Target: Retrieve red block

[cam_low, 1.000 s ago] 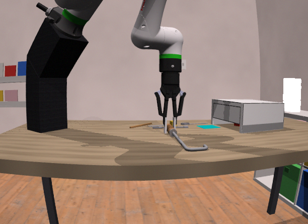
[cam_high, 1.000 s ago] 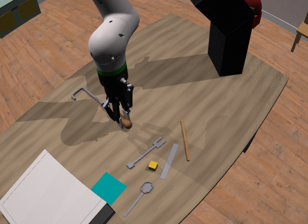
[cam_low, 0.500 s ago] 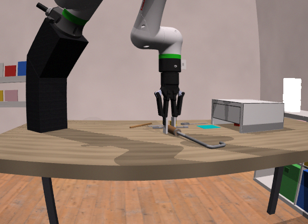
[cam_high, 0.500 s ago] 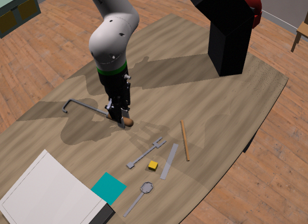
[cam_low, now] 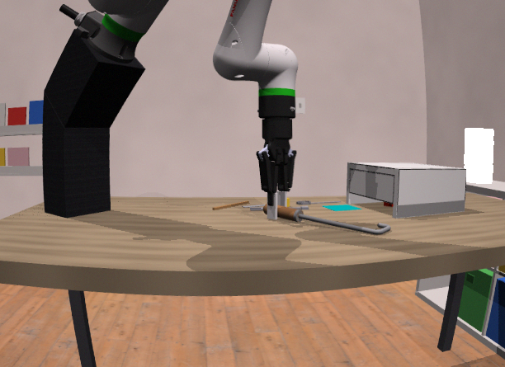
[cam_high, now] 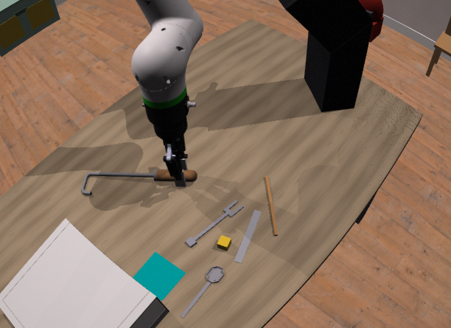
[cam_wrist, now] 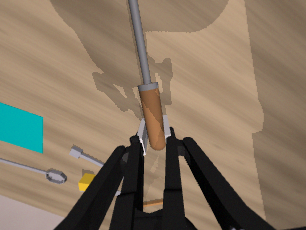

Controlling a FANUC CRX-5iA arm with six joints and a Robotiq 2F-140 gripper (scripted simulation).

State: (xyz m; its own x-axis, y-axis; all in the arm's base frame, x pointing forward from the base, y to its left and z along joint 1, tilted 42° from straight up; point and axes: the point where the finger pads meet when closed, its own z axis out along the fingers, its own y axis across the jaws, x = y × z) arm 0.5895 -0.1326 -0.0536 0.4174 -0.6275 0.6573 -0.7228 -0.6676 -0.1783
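Right now the teal square is 260 mm ahead of my hand, 120 mm to the left of it and 40 mm below it. Also, from my hand: grey fork tool (60 mm ahead, 140 mm to the left, 30 mm below); then grey flat bar (40 mm ahead, 230 mm to the left, 40 mm below); then yellow cube (100 mm ahead, 200 mm to the left, 30 mm below).
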